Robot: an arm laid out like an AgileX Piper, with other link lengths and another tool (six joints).
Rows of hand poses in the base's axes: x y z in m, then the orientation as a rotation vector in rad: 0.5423, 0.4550, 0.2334, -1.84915, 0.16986, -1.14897; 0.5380, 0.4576, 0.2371, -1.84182, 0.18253, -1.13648; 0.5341, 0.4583, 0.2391, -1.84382, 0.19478, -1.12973; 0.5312, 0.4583, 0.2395, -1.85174, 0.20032, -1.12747; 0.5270, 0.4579, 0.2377, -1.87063, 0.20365, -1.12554; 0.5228, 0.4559, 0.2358, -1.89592, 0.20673, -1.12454; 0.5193, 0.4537, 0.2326, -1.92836, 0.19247, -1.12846; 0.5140, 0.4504, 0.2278, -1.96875, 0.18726, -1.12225; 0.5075, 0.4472, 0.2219, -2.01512, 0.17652, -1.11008; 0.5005, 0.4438, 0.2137, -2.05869, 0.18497, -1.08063; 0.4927, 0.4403, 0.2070, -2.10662, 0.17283, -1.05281; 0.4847, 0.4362, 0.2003, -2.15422, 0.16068, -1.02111
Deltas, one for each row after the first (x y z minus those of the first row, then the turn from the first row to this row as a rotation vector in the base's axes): -0.0043, 0.0026, 0.0037, 0.01448, 0.00905, 0.00038; -0.0082, 0.0033, 0.0057, 0.01918, 0.01851, -0.00423; -0.0111, 0.0033, 0.0061, 0.01522, 0.02525, -0.00830; -0.0153, 0.0029, 0.0043, 0.00133, 0.03550, -0.01359; -0.0195, 0.0009, 0.0024, -0.01828, 0.04769, -0.02071; -0.0230, -0.0013, -0.0008, -0.05112, 0.05336, -0.02118; -0.0283, -0.0046, -0.0056, -0.08435, 0.07147, -0.02403; -0.0348, -0.0078, -0.0115, -0.12261, 0.09321, -0.02200; -0.0418, -0.0112, -0.0197, -0.14718, 0.13067, -0.02253; -0.0496, -0.0147, -0.0264, -0.18309, 0.16107, -0.01278; -0.0576, -0.0188, -0.0331, -0.21809, 0.19334, -0.00158
